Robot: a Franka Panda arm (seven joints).
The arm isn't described. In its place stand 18 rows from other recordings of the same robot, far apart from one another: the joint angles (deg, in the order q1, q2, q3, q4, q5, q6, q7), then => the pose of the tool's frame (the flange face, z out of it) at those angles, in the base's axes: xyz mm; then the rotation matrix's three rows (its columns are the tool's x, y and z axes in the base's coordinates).
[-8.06 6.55 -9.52 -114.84 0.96 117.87 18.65] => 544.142, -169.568, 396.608; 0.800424, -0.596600, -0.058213; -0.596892, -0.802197, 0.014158; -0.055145, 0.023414, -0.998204
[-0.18 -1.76 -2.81 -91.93 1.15 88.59 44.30] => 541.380, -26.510, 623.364; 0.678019, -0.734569, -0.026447; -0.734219, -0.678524, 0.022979; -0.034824, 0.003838, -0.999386
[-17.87 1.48 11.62 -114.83 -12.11 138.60 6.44] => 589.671, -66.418, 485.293; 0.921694, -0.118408, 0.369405; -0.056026, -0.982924, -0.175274; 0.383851, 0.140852, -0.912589
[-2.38 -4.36 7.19 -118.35 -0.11 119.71 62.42] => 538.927, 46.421, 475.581; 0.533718, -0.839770, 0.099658; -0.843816, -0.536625, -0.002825; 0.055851, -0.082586, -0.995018
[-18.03 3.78 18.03 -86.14 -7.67 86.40 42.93] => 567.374, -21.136, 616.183; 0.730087, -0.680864, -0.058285; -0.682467, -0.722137, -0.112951; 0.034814, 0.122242, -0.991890
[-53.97 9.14 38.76 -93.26 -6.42 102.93 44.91] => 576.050, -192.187, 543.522; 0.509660, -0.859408, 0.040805; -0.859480, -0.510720, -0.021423; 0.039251, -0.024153, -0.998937
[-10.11 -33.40 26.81 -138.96 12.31 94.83 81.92] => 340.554, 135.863, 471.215; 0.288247, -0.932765, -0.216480; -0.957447, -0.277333, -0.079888; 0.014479, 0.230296, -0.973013
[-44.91 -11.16 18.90 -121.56 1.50 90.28 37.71] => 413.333, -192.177, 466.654; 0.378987, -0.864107, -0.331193; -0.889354, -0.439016, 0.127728; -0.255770, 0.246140, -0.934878
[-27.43 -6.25 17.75 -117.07 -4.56 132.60 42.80] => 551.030, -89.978, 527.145; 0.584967, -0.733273, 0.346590; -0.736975, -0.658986, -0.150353; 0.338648, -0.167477, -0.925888
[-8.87 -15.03 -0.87 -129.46 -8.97 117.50 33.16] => 467.022, -89.066, 474.305; 0.775771, -0.630071, 0.034513; -0.620212, -0.771425, -0.142266; 0.116262, 0.088960, -0.989227
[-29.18 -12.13 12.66 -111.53 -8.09 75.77 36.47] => 424.279, -136.320, 544.249; 0.536465, -0.721380, -0.437969; -0.816606, -0.574694, -0.053674; -0.212978, 0.386442, -0.897387
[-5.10 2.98 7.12 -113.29 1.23 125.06 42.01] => 582.584, 20.452, 456.252; 0.751228, -0.642217, 0.152358; -0.652951, -0.756833, 0.029300; 0.096493, -0.121494, -0.987891
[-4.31 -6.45 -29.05 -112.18 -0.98 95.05 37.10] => 418.673, -287.134, 502.666; 0.331736, -0.931909, -0.146621; -0.925738, -0.351489, 0.139514; -0.181550, 0.089451, -0.979305
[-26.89 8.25 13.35 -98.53 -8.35 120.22 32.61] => 607.411, -161.386, 520.971; 0.702225, -0.680310, 0.209899; -0.665156, -0.732031, -0.147303; 0.253864, -0.036176, -0.966563
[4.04 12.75 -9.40 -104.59 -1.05 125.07 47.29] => 628.243, -53.683, 427.527; 0.610560, -0.780833, 0.132348; -0.781018, -0.621345, -0.062779; 0.131253, -0.065036, -0.989213
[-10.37 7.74 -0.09 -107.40 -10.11 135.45 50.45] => 615.928, -115.876, 476.931; 0.517515, -0.792169, 0.323492; -0.786384, -0.589341, -0.185144; 0.337312, -0.158574, -0.927941
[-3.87 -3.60 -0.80 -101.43 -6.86 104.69 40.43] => 551.739, -55.009, 587.814; 0.713034, -0.692344, 0.110648; -0.681258, -0.721449, -0.124092; 0.165742, 0.013102, -0.986082
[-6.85 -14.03 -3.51 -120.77 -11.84 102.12 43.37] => 463.412, -104.561, 515.497; 0.637778, -0.762763, -0.106919; -0.767606, -0.618031, -0.169762; 0.063409, 0.190342, -0.979668
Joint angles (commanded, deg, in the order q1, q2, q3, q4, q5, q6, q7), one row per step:
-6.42, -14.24, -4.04, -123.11, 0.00, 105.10, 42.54
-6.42, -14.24, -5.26, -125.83, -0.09, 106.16, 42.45
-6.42, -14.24, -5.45, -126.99, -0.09, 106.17, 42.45
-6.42, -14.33, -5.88, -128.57, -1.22, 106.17, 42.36
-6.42, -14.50, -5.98, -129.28, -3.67, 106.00, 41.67
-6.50, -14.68, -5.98, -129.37, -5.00, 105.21, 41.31
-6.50, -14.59, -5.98, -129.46, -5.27, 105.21, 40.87
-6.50, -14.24, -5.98, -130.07, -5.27, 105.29, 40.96
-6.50, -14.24, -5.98, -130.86, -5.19, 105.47, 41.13
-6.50, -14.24, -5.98, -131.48, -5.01, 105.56, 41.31
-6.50, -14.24, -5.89, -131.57, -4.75, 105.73, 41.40
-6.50, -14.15, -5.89, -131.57, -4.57, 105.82, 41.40
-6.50, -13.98, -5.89, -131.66, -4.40, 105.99, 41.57
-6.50, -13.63, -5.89, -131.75, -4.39, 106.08, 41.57
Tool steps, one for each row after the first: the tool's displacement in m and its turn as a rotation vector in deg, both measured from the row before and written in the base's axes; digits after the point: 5 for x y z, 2 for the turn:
-0.00777, -0.00892, -0.02095, 0.54, 1.61, -1.03
-0.00392, -0.00062, -0.00939, 0.28, 1.12, -0.16
-0.00647, -0.00359, -0.01203, -0.58, 1.64, 0.16
-0.00397, -0.00332, -0.00448, -1.89, 1.12, 1.62
-0.00280, -0.00204, -0.00018, -0.98, 0.93, 0.80
-0.00019, -0.00031, -0.00139, -0.13, 0.24, 0.55
-0.00130, 0.00050, -0.00743, 0.14, 0.86, -0.07
-0.00250, 0.00085, -0.00596, 0.17, 0.58, -0.17
-0.00210, 0.00085, -0.00472, 0.24, 0.48, -0.24
0.00024, 0.00109, -0.00050, 0.18, -0.12, -0.11
0.00039, 0.00020, -0.00061, 0.15, -0.03, -0.08
0.00035, 0.00023, -0.00183, 0.12, 0.06, -0.24
0.00043, 0.00001, -0.00331, 0.05, 0.35, 0.00

